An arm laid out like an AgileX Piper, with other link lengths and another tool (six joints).
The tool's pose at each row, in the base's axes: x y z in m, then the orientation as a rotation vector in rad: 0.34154 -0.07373 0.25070 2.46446 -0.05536 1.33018; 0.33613 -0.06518 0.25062 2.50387 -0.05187 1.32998; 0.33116 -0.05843 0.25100 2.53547 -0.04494 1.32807; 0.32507 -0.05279 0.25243 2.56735 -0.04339 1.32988; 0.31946 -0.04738 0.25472 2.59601 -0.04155 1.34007; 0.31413 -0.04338 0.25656 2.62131 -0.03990 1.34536
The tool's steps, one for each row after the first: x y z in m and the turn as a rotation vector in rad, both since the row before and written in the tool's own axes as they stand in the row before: -0.00203 -0.00703 -0.00698 0.03262 -0.01317 0.01181; -0.00178 -0.00548 -0.00610 0.02681 -0.01100 0.00652; -0.00179 -0.00415 -0.00711 0.02685 -0.00923 0.01110; -0.00095 -0.00398 -0.00702 0.02757 -0.00305 0.01214; -0.00132 -0.00290 -0.00613 0.02291 -0.00484 0.00974
